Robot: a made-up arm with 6 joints. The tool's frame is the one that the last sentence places.
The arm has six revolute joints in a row. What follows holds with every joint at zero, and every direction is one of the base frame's.
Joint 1 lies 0.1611 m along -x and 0.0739 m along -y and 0.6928 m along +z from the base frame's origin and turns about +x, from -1.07 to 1.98 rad.
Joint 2 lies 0.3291 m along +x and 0.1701 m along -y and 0.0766 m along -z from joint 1 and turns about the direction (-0.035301, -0.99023, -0.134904), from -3.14 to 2.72 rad.
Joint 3 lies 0.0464 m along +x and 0.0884 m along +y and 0.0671 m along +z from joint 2 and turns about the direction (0.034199, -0.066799, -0.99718), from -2.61 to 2.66 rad.
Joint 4 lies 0.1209 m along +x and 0.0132 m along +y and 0.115 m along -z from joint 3 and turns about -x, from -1.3 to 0.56 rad.
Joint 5 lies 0.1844 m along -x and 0.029 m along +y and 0.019 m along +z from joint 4 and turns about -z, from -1.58 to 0.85 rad.
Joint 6 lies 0.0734 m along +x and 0.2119 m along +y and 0.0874 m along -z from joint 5 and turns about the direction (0.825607, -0.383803, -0.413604), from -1.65 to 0.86 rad.
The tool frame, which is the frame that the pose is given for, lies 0.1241 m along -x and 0.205 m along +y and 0.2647 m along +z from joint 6; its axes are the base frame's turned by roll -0.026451, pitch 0.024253 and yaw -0.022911 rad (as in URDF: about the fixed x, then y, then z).
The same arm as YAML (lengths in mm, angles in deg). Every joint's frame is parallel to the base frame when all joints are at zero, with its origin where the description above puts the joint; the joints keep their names.
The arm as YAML. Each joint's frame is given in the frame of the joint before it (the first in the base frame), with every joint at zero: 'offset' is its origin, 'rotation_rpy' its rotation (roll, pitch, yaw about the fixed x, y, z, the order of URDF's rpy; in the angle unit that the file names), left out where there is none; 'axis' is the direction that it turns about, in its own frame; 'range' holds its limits. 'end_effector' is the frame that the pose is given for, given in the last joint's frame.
length_unit: mm
angle_unit: deg
chain:
  - id: joint 1
    offset: [-161.1, -73.9, 692.8]
    axis: "+x"
    range: [-61.31, 113.45]
  - id: joint 2
    offset: [329.1, -170.1, -76.6]
    axis: [-0.035301, -0.99023, -0.134904]
    range: [-179.91, 155.84]
  - id: joint 3
    offset: [46.4, 88.4, 67.1]
    axis: [0.034199, -0.066799, -0.99718]
    range: [-149.54, 152.41]
  - id: joint 4
    offset: [120.9, 13.2, -115.0]
    axis: "-x"
    range: [-74.48, 32.09]
  - id: joint 5
    offset: [-184.4, 29.0, 19.0]
    axis: "-z"
    range: [-90.53, 48.7]
  - id: joint 6
    offset: [73.4, 211.9, -87.4]
    axis: [0.825607, -0.383803, -0.413604]
    range: [-94.54, 49.27]
end_effector:
  offset: [-124.1, 205.0, 264.7]
  rotation_rpy: [-1.52, 1.39, -1.31]

